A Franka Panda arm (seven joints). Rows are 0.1 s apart.
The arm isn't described. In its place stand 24 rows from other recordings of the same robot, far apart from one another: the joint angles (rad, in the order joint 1, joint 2, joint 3, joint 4, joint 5, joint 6, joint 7), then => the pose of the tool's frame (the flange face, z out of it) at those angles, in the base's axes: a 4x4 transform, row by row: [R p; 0 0 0 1], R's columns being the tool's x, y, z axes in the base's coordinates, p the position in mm.
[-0.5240, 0.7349, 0.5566, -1.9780, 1.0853, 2.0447, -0.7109] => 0.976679 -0.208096 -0.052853 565.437; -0.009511 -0.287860 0.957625 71.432; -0.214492 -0.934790 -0.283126 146.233; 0 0 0 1
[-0.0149, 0.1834, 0.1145, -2.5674, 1.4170, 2.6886, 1.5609] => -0.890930 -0.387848 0.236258 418.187; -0.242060 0.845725 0.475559 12.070; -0.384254 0.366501 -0.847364 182.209; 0 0 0 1
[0.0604, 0.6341, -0.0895, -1.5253, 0.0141, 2.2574, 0.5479] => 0.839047 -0.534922 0.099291 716.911; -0.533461 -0.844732 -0.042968 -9.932; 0.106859 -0.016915 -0.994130 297.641; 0 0 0 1
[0.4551, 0.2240, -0.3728, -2.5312, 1.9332, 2.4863, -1.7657] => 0.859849 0.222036 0.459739 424.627; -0.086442 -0.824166 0.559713 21.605; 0.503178 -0.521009 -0.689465 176.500; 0 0 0 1
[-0.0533, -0.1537, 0.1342, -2.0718, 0.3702, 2.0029, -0.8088] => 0.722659 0.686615 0.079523 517.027; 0.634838 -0.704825 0.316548 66.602; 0.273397 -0.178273 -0.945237 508.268; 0 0 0 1
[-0.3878, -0.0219, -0.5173, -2.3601, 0.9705, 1.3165, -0.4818] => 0.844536 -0.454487 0.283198 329.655; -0.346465 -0.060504 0.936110 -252.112; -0.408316 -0.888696 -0.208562 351.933; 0 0 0 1
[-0.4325, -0.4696, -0.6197, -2.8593, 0.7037, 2.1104, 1.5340] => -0.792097 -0.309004 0.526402 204.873; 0.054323 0.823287 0.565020 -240.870; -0.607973 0.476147 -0.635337 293.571; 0 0 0 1
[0.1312, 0.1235, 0.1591, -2.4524, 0.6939, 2.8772, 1.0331] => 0.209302 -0.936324 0.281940 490.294; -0.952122 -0.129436 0.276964 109.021; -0.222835 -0.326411 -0.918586 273.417; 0 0 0 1
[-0.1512, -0.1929, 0.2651, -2.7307, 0.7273, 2.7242, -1.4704] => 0.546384 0.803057 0.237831 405.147; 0.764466 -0.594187 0.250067 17.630; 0.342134 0.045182 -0.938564 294.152; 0 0 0 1
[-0.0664, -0.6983, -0.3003, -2.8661, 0.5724, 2.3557, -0.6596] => 0.922708 0.058656 0.381010 317.251; -0.131527 -0.881150 0.454176 -100.936; 0.362367 -0.469185 -0.805329 386.498; 0 0 0 1
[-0.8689, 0.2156, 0.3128, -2.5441, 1.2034, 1.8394, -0.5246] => 0.700822 -0.643661 0.307489 370.376; -0.439200 -0.049683 0.897014 -134.425; -0.562096 -0.763697 -0.317514 191.803; 0 0 0 1
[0.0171, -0.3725, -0.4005, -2.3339, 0.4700, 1.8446, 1.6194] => -0.503392 -0.858095 0.101338 408.738; -0.685043 0.467823 0.558442 -135.577; -0.526605 0.211694 -0.823330 470.971; 0 0 0 1
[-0.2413, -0.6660, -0.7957, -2.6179, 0.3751, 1.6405, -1.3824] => 0.784516 0.545160 0.295527 202.639; 0.156446 -0.635158 0.756373 -253.224; 0.600050 -0.547152 -0.583579 402.172; 0 0 0 1
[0.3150, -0.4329, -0.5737, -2.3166, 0.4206, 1.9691, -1.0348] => 0.749246 0.638916 0.174402 429.964; 0.462600 -0.693312 0.552558 -105.303; 0.473953 -0.333323 -0.815024 495.378; 0 0 0 1
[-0.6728, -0.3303, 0.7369, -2.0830, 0.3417, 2.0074, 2.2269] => -0.639469 -0.746884 0.182329 497.645; -0.743735 0.661041 0.099415 85.567; -0.194778 -0.072031 -0.978199 542.651; 0 0 0 1
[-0.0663, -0.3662, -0.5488, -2.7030, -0.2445, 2.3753, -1.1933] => 0.706928 0.707156 0.013558 324.508; 0.707016 -0.707058 0.014080 -216.925; 0.019543 -0.000368 -0.999809 327.617; 0 0 0 1
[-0.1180, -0.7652, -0.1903, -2.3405, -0.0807, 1.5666, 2.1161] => -0.717296 -0.696755 -0.004343 293.485; -0.695930 0.716113 0.053504 -120.317; -0.034168 0.041401 -0.998558 585.230; 0 0 0 1
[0.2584, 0.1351, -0.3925, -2.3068, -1.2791, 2.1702, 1.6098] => 0.658229 -0.748662 0.078994 502.825; -0.363851 -0.408240 -0.837229 -105.724; 0.659050 0.522346 -0.541117 292.597; 0 0 0 1
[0.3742, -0.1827, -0.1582, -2.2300, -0.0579, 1.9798, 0.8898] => 0.798087 -0.599344 -0.062000 473.617; -0.601976 -0.797565 -0.038930 98.263; -0.026117 0.068392 -0.997317 442.082; 0 0 0 1
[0.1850, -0.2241, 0.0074, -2.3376, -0.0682, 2.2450, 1.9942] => -0.190920 -0.971556 0.140102 474.396; -0.981605 0.188767 -0.028627 90.511; 0.001366 -0.142991 -0.989723 437.280; 0 0 0 1
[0.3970, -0.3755, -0.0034, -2.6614, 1.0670, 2.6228, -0.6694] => 0.913305 0.282306 0.293558 391.463; 0.057526 -0.802977 0.593227 140.439; 0.403192 -0.524910 -0.749604 386.694; 0 0 0 1
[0.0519, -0.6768, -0.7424, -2.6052, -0.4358, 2.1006, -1.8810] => 0.055708 0.994215 0.091833 286.919; 0.998215 -0.057443 0.016356 -256.438; 0.021536 0.090757 -0.995640 416.753; 0 0 0 1
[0.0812, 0.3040, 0.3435, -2.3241, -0.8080, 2.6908, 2.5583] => 0.112184 -0.957163 0.266932 464.356; -0.981023 -0.149434 -0.123542 240.031; 0.158139 -0.248007 -0.955764 221.330; 0 0 0 1
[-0.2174, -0.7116, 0.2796, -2.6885, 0.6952, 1.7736, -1.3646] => 0.457250 0.880431 -0.125553 316.437; 0.805056 -0.349782 0.479100 73.134; 0.377899 -0.320146 -0.868734 428.328; 0 0 0 1
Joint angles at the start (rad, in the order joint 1, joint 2, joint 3, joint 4, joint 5, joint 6, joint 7):
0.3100, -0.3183, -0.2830, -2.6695, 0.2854, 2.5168, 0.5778
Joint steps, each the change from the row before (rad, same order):
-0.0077, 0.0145, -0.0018, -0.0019, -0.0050, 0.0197, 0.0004
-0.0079, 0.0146, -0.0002, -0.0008, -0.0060, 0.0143, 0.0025
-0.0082, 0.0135, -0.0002, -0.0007, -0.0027, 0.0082, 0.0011
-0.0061, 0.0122, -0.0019, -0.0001, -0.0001, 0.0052, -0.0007
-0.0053, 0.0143, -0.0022, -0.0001, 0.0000, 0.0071, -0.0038
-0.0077, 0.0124, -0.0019, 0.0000, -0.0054, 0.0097, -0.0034
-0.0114, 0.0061, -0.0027, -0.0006, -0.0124, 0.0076, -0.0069
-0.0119, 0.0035, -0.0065, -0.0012, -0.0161, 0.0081, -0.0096
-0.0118, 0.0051, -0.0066, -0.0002, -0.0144, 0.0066, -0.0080
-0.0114, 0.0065, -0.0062, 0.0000, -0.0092, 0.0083, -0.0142
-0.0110, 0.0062, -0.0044, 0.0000, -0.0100, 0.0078, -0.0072
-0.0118, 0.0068, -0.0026, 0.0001, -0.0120, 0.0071, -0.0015
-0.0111, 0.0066, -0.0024, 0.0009, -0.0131, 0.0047, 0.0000
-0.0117, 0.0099, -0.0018, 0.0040, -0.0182, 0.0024, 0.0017
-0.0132, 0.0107, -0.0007, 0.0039, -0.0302, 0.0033, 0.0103
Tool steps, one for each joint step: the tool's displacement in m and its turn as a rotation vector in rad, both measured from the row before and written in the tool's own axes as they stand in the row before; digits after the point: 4 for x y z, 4 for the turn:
0.0045, 0.0036, 0.0036, -0.0049, 0.0126, 0.0085
0.0038, 0.0032, 0.0038, -0.0079, 0.0090, 0.0080
0.0033, 0.0035, 0.0039, -0.0087, 0.0034, 0.0093
0.0030, 0.0033, 0.0036, -0.0074, 0.0006, 0.0090
0.0031, 0.0033, 0.0043, -0.0081, 0.0009, 0.0058
0.0038, 0.0035, 0.0031, -0.0074, 0.0062, 0.0033
0.0046, 0.0043, 0.0007, -0.0063, 0.0097, -0.0027
0.0055, 0.0054, -0.0003, -0.0055, 0.0120, -0.0047
0.0055, 0.0055, 0.0002, -0.0064, 0.0100, -0.0016
0.0055, 0.0055, 0.0006, -0.0045, 0.0092, -0.0041
0.0047, 0.0049, 0.0007, -0.0052, 0.0088, -0.0001
0.0043, 0.0046, 0.0010, -0.0072, 0.0084, 0.0029
0.0040, 0.0043, 0.0010, -0.0082, 0.0070, 0.0024
0.0045, 0.0038, 0.0015, -0.0124, 0.0068, -0.0004
0.0044, 0.0038, 0.0018, -0.0179, 0.0100, -0.0019

